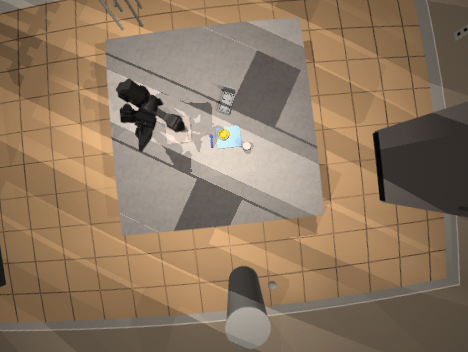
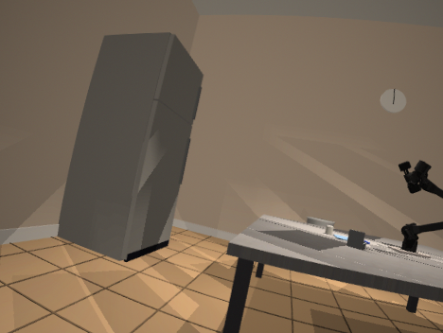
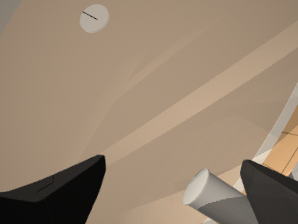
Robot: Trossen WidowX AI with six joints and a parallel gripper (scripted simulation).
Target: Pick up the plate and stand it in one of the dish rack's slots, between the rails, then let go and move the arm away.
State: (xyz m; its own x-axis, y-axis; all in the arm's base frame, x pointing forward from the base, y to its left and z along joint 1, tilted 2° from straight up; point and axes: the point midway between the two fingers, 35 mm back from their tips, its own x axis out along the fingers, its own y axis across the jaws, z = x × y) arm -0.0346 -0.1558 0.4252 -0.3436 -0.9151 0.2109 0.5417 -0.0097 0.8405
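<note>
Now: gripper tip 42 cm above the yellow plate, 31 cm short of it and 8 cm to the right of it. The rest, counted from my gripper tip: white cup: 42 cm ahead, 41 cm below, 3 cm to the right; then light blue mat: 43 cm below, 33 cm ahead, 6 cm to the left; then dish rack: 41 cm below, 38 cm ahead, 27 cm to the left.
</note>
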